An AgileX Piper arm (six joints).
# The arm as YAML. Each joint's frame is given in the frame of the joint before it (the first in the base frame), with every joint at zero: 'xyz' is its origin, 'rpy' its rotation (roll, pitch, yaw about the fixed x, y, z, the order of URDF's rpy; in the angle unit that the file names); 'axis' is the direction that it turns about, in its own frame. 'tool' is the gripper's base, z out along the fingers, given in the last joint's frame.
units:
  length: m
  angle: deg
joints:
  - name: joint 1
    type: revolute
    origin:
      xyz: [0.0, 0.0, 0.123]
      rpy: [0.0, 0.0, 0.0]
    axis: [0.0, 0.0, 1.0]
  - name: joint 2
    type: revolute
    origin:
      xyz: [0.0, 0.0, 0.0]
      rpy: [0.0, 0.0, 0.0]
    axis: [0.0, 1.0, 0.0]
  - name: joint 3
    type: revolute
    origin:
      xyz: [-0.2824, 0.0, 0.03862]
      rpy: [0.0, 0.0, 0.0]
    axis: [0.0, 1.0, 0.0]
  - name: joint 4
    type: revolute
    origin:
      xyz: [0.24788, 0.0, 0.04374]
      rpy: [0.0, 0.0, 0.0]
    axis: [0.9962, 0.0, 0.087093]
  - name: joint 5
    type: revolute
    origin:
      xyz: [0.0, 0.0, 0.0]
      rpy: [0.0, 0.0, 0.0]
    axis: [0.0, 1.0, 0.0]
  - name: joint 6
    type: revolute
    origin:
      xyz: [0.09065, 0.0, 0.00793]
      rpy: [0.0, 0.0, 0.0]
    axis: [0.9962, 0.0, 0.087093]
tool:
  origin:
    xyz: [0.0, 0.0, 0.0]
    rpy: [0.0, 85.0, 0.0]
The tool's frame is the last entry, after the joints.
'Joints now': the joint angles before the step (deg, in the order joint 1, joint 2, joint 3, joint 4, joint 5, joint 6). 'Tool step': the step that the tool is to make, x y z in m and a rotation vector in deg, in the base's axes. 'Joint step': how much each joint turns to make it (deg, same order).
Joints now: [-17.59, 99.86, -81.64, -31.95, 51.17, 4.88]
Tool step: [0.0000, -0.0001, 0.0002, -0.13, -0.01, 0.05]
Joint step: [0.00, -0.02, 0.00, -0.13, -0.04, 0.00]
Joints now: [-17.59, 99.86, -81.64, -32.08, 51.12, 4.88]
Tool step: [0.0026, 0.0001, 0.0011, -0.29, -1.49, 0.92]
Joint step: [0.00, -0.01, -0.01, -0.04, -1.76, 0.00]
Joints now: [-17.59, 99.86, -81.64, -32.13, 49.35, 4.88]
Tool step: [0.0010, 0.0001, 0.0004, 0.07, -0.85, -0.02]
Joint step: [0.00, -0.01, 0.01, -0.01, -0.70, 0.50]
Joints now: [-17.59, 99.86, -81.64, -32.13, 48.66, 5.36]
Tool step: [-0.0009, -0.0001, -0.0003, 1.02, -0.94, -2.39]
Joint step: [-0.01, -0.01, 0.00, 0.00, 0.59, 2.69]
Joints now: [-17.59, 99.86, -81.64, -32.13, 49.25, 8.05]
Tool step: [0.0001, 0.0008, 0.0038, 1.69, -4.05, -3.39]
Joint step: [0.00, -0.51, 0.00, 0.21, -1.00, 5.02]
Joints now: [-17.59, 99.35, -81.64, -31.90, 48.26, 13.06]
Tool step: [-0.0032, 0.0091, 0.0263, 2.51, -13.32, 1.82]
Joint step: [-0.26, -4.57, 1.65, 4.22, -9.45, 2.35]
